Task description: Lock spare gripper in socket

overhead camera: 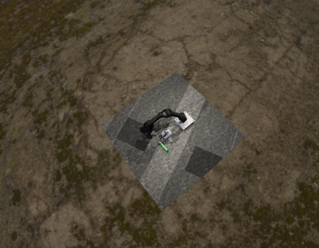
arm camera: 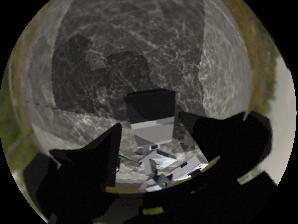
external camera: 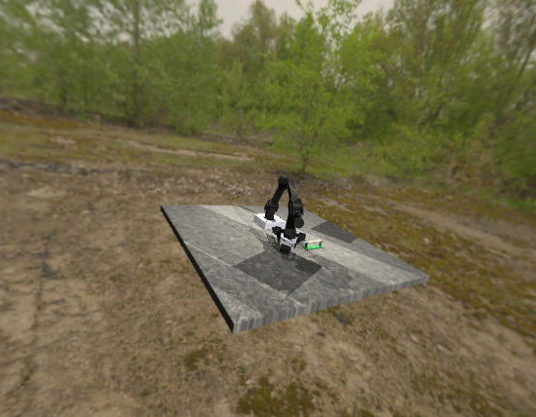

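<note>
My gripper tip is 1 cm to the right of the spare gripper, 1 cm past it and 1 cm above it. Also, from my gripper tip: green mount 23 cm to the left, 1 cm below, 1 cm ahead; then grey mount 14 cm to the left, 10 cm behind, 2 cm above.
</note>
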